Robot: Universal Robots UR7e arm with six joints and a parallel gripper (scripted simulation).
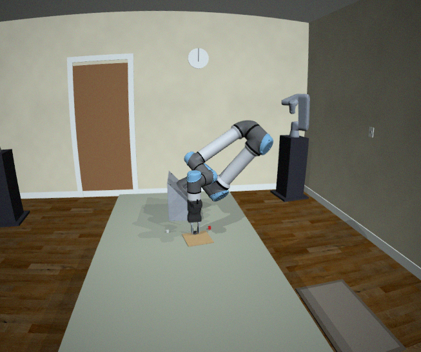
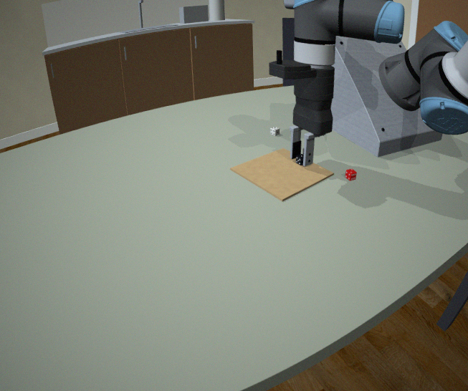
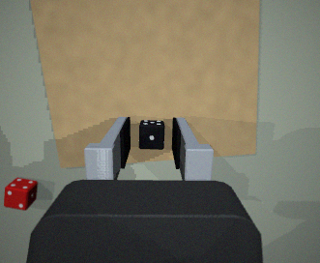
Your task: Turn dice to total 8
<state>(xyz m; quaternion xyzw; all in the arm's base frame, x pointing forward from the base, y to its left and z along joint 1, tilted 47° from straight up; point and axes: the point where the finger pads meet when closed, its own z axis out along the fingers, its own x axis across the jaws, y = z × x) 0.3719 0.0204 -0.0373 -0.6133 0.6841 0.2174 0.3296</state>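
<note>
Now: the tan mat 50 mm ahead of my hand and 30 mm below it. From my hand the other things lie so: white die (60 mm behind, 150 mm to the right, 20 mm below); red die (40 mm behind, 90 mm to the left, 20 mm below).
</note>
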